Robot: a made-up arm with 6 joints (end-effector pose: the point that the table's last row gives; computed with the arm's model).
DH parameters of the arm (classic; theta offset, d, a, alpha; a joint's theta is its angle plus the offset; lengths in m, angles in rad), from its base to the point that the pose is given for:
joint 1: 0 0.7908 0.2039 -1.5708
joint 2: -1.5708 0 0.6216 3.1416
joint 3: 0 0 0.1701 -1.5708
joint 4: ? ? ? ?
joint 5: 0 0 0 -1.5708
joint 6: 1.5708 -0.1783 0 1.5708
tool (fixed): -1.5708 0 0 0
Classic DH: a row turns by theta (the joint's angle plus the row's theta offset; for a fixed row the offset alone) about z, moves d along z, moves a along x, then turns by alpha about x.
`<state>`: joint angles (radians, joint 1 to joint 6).
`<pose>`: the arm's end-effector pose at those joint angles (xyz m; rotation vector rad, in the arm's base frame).
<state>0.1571 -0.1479 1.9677 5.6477 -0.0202 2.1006</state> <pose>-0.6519 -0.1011 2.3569 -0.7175 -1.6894 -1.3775</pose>
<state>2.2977 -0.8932 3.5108 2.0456 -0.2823 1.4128</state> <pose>0.3406 -0.3165 -0.0277 0.4491 1.2495 -0.2813</pose>
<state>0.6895 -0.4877 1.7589 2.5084 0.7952 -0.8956</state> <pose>-0.7159 -0.4926 2.2029 -1.0133 -1.8180 -0.7409</pose>
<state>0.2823 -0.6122 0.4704 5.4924 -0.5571 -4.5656</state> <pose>0.2806 0.1512 2.3963 -0.9661 -0.9464 0.2435</pose>
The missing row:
joint 4: 0 -1.0354 0 1.5708
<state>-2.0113 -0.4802 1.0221 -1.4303 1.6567 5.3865</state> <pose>-0.0704 0.2631 2.3732 -0.8333 -2.6014 1.1799</pose>
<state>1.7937 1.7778 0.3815 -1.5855 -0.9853 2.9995</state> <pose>-0.4055 1.1168 -0.4238 0.8523 0.1363 -2.9074</pose>
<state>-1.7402 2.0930 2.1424 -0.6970 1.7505 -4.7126</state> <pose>-0.4027 -1.6862 0.8346 1.2032 0.0701 2.5327</pose>
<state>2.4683 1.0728 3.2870 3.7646 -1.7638 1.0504</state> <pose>0.0149 -0.1424 1.7014 -0.6969 1.4064 -0.6759</pose>
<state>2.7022 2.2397 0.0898 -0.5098 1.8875 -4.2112</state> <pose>-0.3462 0.2541 -0.5888 -1.3234 -2.3843 1.1399</pose>
